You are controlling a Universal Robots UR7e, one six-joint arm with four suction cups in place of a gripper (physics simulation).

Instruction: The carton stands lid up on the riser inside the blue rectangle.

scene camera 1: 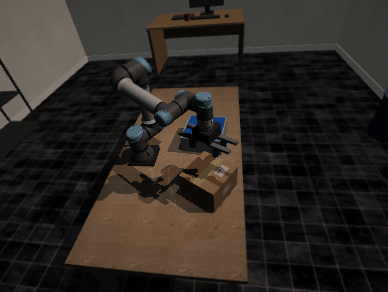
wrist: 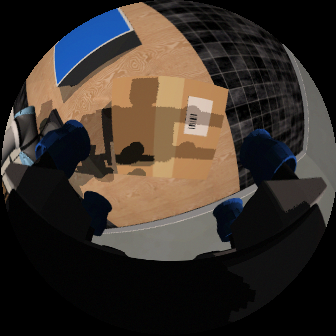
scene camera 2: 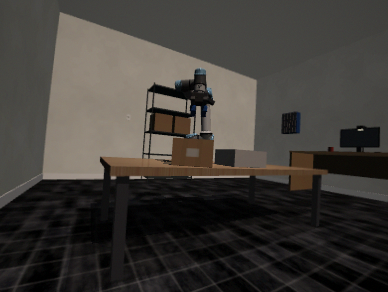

Scene:
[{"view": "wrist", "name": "my suction head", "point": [261, 154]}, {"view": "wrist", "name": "brown cardboard carton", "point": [164, 126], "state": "on the table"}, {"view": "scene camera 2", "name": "brown cardboard carton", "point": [185, 152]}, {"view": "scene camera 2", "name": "grey riser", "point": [229, 157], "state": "on the table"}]

